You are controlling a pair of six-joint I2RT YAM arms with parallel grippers.
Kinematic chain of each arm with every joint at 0, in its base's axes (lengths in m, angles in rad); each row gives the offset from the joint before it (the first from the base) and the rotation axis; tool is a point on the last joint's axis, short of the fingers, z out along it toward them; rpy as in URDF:
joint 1: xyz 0 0 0.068 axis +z
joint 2: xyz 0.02 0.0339 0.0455 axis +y
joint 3: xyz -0.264 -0.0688 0 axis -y
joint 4: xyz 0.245 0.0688 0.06 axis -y
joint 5: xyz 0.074 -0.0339 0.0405 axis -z
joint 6: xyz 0.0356 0 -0.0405 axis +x
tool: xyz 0 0 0 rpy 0 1.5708 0
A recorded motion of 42 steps. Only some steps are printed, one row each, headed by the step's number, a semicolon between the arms.
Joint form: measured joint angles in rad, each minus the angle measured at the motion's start. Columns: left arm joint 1, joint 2, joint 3, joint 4, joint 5, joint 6; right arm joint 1, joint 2, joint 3, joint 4, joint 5, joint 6.
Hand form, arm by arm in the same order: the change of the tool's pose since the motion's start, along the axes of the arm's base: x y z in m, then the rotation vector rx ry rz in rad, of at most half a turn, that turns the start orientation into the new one. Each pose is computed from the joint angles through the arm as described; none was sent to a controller.
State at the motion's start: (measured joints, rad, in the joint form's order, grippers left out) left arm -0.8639 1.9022 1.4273 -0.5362 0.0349 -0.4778; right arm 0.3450 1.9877 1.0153 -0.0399 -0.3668 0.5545
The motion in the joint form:
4: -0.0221 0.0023 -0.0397 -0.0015 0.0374 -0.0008; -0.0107 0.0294 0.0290 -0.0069 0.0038 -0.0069
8: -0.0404 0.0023 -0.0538 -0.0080 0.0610 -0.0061; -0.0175 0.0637 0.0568 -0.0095 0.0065 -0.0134
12: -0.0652 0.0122 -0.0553 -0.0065 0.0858 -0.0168; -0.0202 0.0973 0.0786 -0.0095 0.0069 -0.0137
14: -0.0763 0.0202 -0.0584 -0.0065 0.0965 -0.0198; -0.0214 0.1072 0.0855 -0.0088 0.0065 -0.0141
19: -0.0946 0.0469 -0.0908 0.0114 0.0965 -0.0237; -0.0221 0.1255 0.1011 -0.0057 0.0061 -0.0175
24: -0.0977 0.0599 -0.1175 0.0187 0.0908 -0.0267; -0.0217 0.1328 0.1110 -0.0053 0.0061 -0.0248
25: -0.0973 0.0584 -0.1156 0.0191 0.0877 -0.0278; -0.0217 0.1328 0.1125 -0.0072 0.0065 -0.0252
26: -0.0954 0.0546 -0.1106 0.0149 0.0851 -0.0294; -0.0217 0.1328 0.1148 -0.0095 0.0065 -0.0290
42: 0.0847 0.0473 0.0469 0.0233 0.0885 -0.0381; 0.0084 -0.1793 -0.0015 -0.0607 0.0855 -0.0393
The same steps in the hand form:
4: -0.0119 -0.0018 -0.0128 0.0126 0.0529 -0.0406; 0.0075 -0.0017 -0.0038 -0.0079 0.0024 -0.0072
8: -0.0202 -0.0045 -0.0173 0.0145 0.0840 -0.0658; 0.0143 -0.0022 -0.0096 -0.0153 0.0070 -0.0102
12: -0.0285 -0.0115 -0.0213 0.0071 0.1116 -0.0935; 0.0191 -0.0017 -0.0166 -0.0195 0.0179 -0.0128
14: -0.0324 -0.0144 -0.0252 0.0099 0.1273 -0.1068; 0.0207 -0.0017 -0.0186 -0.0201 0.0200 -0.0135
19: -0.0398 -0.0166 -0.0438 0.0424 0.1546 -0.1196; 0.0243 -0.0007 -0.0215 -0.0207 0.0181 -0.0113
24: -0.0429 -0.0140 -0.0558 0.0704 0.1719 -0.1158; 0.0265 0.0002 -0.0219 -0.0223 0.0116 -0.0050
25: -0.0425 -0.0141 -0.0547 0.0688 0.1678 -0.1132; 0.0268 0.0002 -0.0217 -0.0229 0.0117 -0.0049
26: -0.0415 -0.0140 -0.0521 0.0660 0.1639 -0.1089; 0.0271 0.0004 -0.0212 -0.0242 0.0098 -0.0019
42: 0.0330 0.0117 -0.0029 -0.0793 0.0560 0.0688; -0.0068 -0.0023 0.0575 -0.0415 -0.1530 -0.0107

